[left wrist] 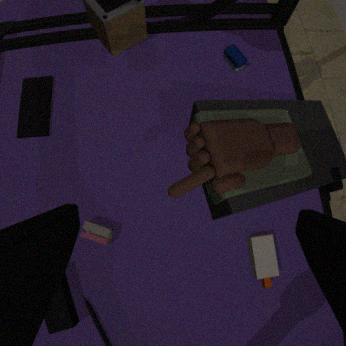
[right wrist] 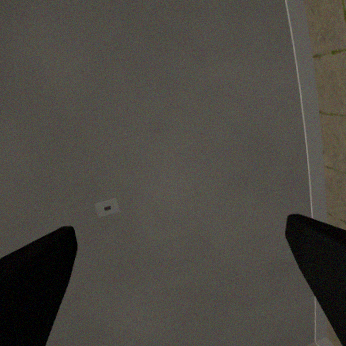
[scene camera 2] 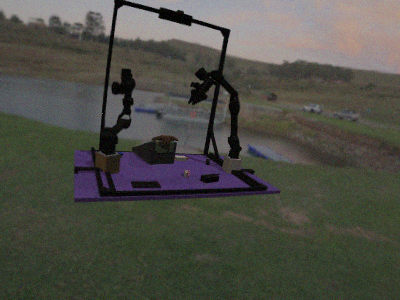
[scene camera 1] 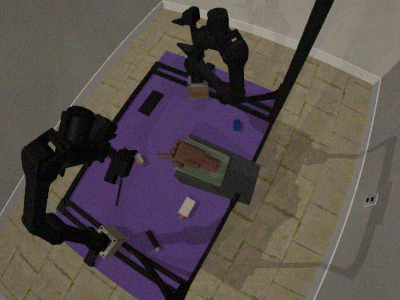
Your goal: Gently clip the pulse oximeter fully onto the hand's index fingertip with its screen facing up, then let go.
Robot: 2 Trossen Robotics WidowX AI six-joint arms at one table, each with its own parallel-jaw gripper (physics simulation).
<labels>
my left gripper: open, holds nothing
my right gripper: open, holds nothing
a white and orange item (left wrist: 261, 249): on the table
</labels>
